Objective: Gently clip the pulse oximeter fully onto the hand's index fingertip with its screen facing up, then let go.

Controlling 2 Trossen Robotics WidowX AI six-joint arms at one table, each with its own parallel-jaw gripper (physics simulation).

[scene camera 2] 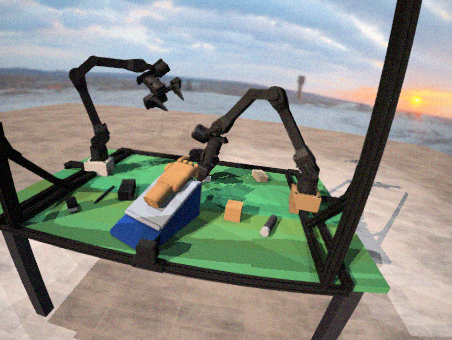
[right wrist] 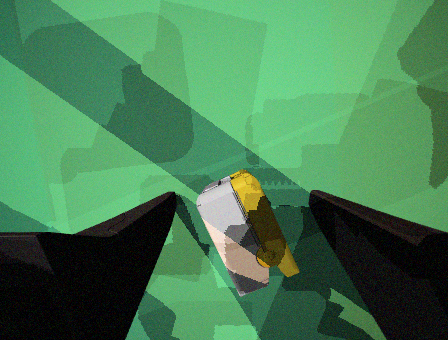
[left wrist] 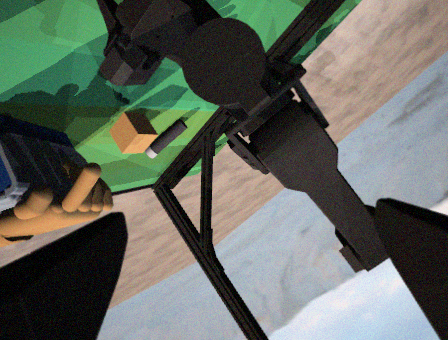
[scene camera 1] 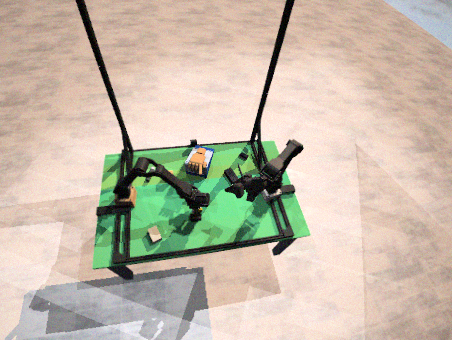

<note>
My left gripper point(scene camera 2: 175, 105) is open, holding nothing. A tan cube point(left wrist: 133, 133) rests on the table. Also in view: my right gripper point(right wrist: 242, 197) and a pulse oximeter point(right wrist: 236, 213).
My left gripper also shows in the left wrist view point(left wrist: 251, 218). The left wrist view does not show the pulse oximeter: it is out of frame. The right wrist view does not show the tan cube: it is out of frame.
</note>
